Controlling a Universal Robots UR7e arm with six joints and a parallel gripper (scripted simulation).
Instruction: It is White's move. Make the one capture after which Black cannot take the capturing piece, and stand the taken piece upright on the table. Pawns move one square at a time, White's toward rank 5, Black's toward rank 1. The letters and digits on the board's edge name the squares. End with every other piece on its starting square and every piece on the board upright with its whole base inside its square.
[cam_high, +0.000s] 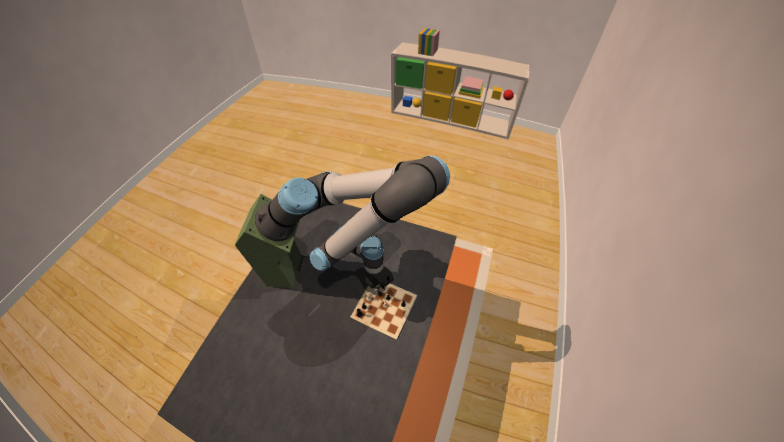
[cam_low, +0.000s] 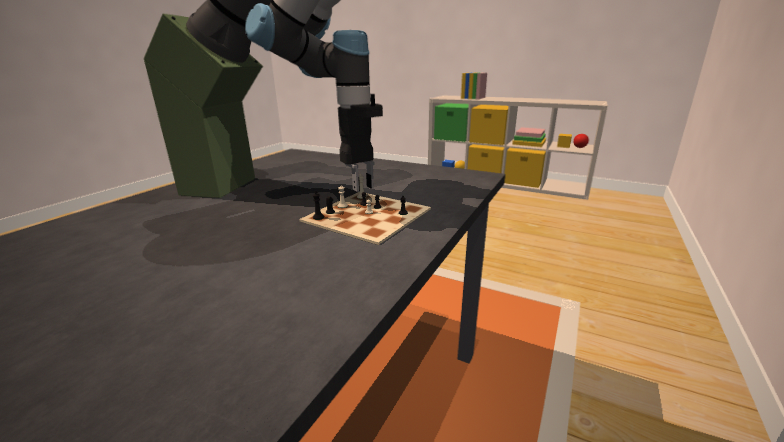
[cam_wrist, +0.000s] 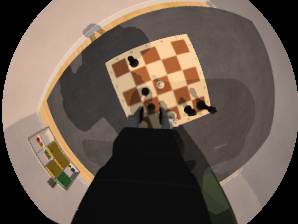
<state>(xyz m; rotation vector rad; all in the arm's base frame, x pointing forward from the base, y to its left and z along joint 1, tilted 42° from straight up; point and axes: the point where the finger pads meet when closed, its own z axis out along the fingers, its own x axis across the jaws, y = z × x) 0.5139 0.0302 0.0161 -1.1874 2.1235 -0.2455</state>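
Now: the small white pawn 4 cm ahead of my hand, 4 cm to the right of it and 4 cm below it. The rest, counted from my hand: small chessboard 4 cm ahead, 4 cm to the right, 6 cm below.
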